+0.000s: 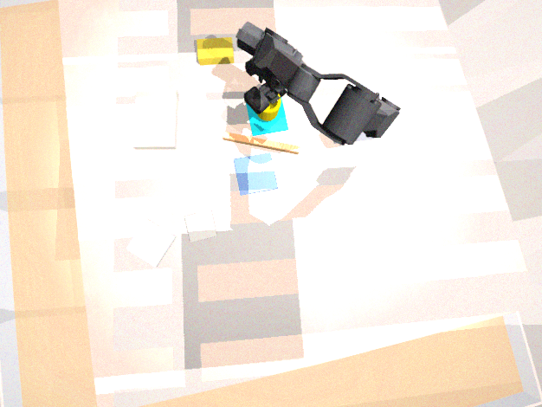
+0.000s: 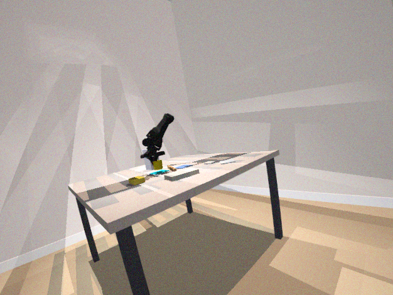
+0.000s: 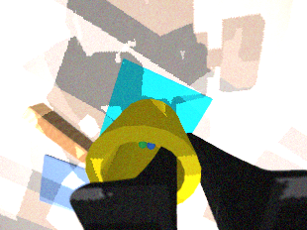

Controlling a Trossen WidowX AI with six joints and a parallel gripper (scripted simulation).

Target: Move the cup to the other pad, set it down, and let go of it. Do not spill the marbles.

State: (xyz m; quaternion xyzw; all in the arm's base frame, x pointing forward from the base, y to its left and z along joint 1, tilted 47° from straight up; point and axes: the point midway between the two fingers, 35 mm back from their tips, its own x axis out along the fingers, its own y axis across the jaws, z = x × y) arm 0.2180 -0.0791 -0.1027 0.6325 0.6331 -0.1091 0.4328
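Right now my gripper tip is 6 cm above the cyan pad, 3 cm short of it and 2 cm to the right of it. Also, from my gripper tip: pale blue pad (18 cm to the left, 11 cm ahead, 6 cm below); then yellow cup (2 cm ahead, 1 cm to the left); then wooden bar (10 cm to the left, 7 cm ahead, 5 cm below).
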